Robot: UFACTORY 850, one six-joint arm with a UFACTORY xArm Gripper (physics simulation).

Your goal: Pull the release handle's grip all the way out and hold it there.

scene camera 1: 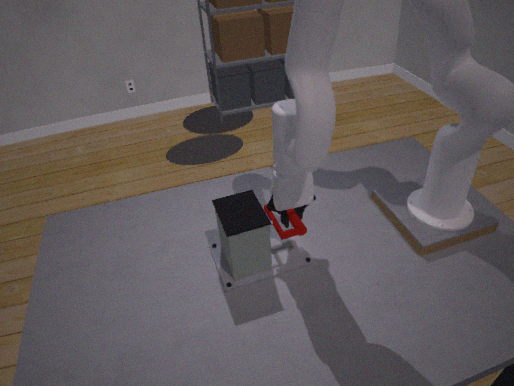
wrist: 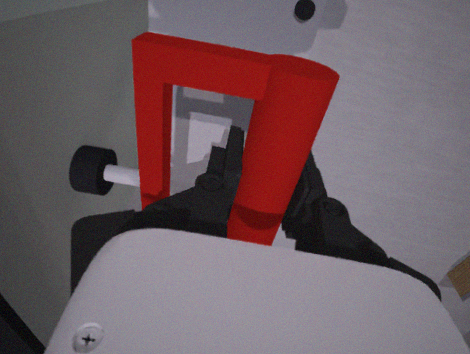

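The red release handle (scene camera 1: pixel 285 233) (wrist: pixel 202 65) is a rectangular frame beside the pale green box. Its thick round grip (scene camera 1: pixel 297 221) (wrist: pixel 292 135) is the bar on the side away from the box. My gripper (scene camera 1: pixel 292 218) (wrist: pixel 262 156) is shut on the grip, one black finger inside the frame's opening and the other on the outer side. A short white rod (wrist: pixel 121 175) with a black collar (wrist: pixel 92 170) joins the frame to the box side. The far finger is partly hidden behind the grip in the wrist view.
The pale green box (scene camera 1: pixel 247 252) (wrist: pixel 40 100) with a black top (scene camera 1: pixel 241 212) stands on a light base plate (scene camera 1: pixel 223 273) (wrist: pixel 225 20) with dark bolts. The arm's wood-edged base board (scene camera 1: pixel 480 229) is at the right. A shelf rack (scene camera 1: pixel 209 82) with boxes stands behind the table.
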